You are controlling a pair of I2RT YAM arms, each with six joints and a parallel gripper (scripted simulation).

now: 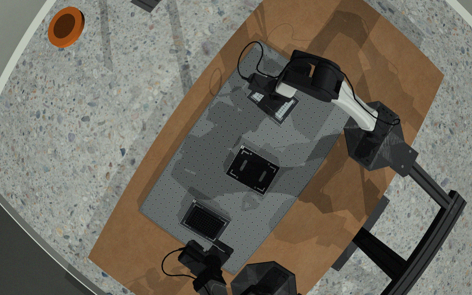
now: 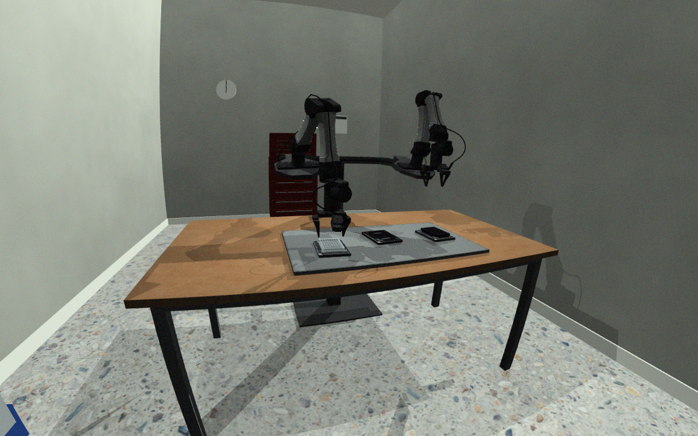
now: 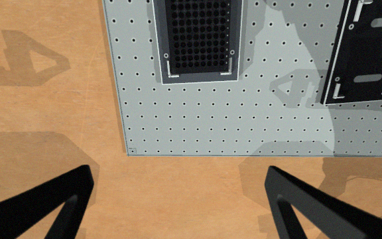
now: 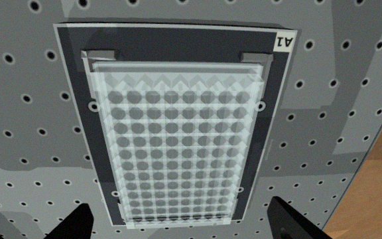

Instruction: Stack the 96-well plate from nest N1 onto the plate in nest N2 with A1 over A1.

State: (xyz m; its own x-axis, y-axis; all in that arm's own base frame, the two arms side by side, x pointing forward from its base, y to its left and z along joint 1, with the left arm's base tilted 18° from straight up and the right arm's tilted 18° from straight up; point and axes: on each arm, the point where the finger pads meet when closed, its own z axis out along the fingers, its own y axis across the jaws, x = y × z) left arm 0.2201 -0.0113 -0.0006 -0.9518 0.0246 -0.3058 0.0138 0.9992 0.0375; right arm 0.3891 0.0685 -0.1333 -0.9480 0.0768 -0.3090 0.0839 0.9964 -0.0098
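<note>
Right now the clear 96-well plate is 4 cm below my right hand. From my right hand the other things lie so: A1 label 7 cm ahead, 6 cm to the right, 5 cm below; then black nest 26 cm to the left, 8 cm behind, 5 cm below; then black 96-well plate 53 cm to the left, 5 cm behind, 4 cm below.
</note>
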